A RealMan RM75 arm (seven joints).
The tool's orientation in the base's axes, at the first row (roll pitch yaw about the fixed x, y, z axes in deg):
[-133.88, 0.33, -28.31]
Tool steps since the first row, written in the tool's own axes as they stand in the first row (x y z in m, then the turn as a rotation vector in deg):
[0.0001, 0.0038, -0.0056, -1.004, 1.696, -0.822]
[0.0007, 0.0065, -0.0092, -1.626, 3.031, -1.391]
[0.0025, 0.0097, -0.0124, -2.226, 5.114, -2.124]
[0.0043, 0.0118, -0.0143, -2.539, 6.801, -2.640]
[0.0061, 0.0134, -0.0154, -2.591, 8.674, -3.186]
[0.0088, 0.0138, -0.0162, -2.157, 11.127, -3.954]
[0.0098, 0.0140, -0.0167, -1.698, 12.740, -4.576]
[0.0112, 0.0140, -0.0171, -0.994, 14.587, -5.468]
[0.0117, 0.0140, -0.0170, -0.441, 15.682, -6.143]
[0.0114, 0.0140, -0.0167, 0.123, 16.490, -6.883]
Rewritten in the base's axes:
[-0.0031, -0.0059, 0.0011, -1.726, -1.079, -0.647]
[-0.0047, -0.0101, 0.0017, -2.910, -1.958, -1.211]
[-0.0052, -0.0150, 0.0016, -4.378, -3.407, -2.201]
[-0.0050, -0.0183, 0.0014, -5.389, -4.613, -3.058]
[-0.0043, -0.0208, 0.0010, -6.242, -6.075, -4.029]
[-0.0023, -0.0229, 0.0012, -6.935, -8.262, -5.267]
[-0.0017, -0.0238, 0.0014, -7.277, -9.857, -6.001]
[-0.0006, -0.0247, 0.0017, -7.573, -11.882, -6.718]
[-0.0001, -0.0249, 0.0016, -7.679, -13.240, -7.043]
[-0.0003, -0.0246, 0.0014, -7.701, -14.470, -7.116]

